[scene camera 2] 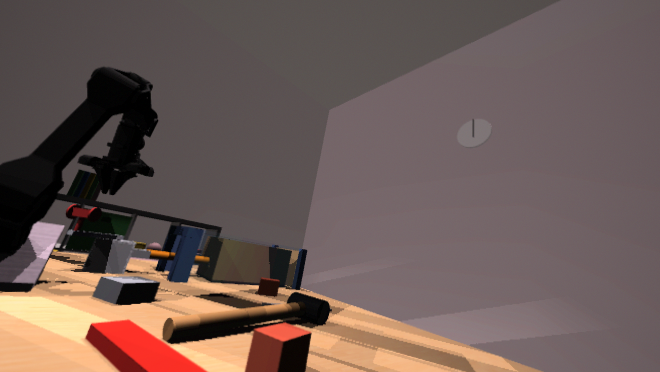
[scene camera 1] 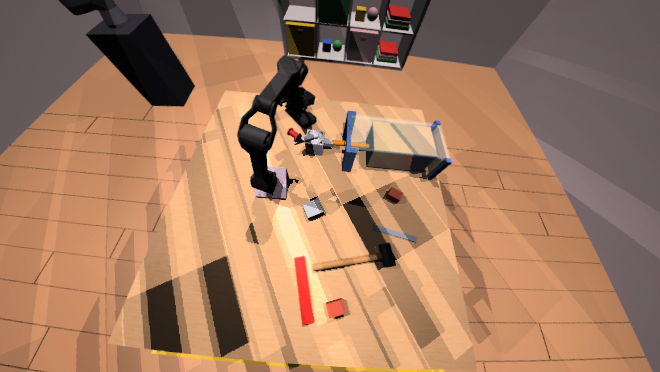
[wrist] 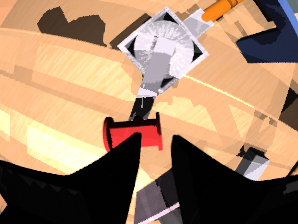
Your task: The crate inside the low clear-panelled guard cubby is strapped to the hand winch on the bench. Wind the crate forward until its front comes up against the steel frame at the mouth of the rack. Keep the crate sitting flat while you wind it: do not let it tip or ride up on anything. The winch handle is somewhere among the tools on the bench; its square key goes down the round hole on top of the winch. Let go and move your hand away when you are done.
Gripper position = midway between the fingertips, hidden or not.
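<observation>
Through scene camera 2 I see my gripper (scene camera 2: 107,194) and a grey block (scene camera 2: 115,289). Scene camera 1 gives me a long red bar (scene camera 1: 300,267), and my gripper (scene camera 1: 299,124) is visible there too. In the wrist view I find my gripper (wrist: 156,140), yet the wrist view does not show the long red bar, hidden by my gripper.
</observation>
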